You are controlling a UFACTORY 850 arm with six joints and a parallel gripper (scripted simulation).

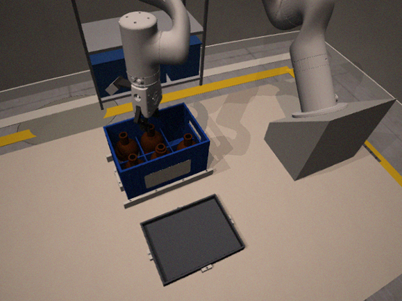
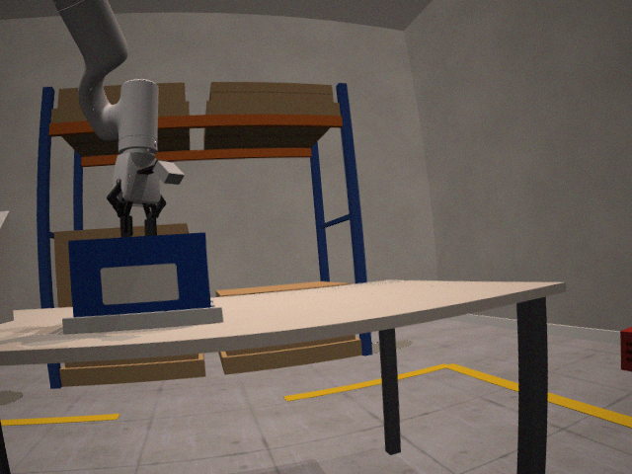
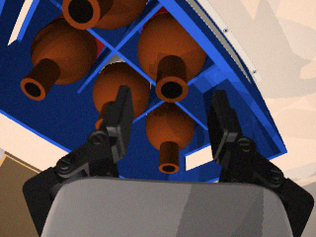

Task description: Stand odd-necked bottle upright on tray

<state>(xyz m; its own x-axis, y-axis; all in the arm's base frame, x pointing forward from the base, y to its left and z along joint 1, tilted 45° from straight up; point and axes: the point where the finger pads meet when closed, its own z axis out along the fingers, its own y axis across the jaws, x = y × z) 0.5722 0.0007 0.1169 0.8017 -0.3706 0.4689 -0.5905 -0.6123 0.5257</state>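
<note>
Right now the crate is 11 cm below my hand, 4 cm to the left of it and 1 cm behind it. Also, from my hand: brown bottle 11 cm below, 9 cm to the left, 1 cm behind; dark grey tray 32 cm to the left, 18 cm below, 4 cm behind.
</note>
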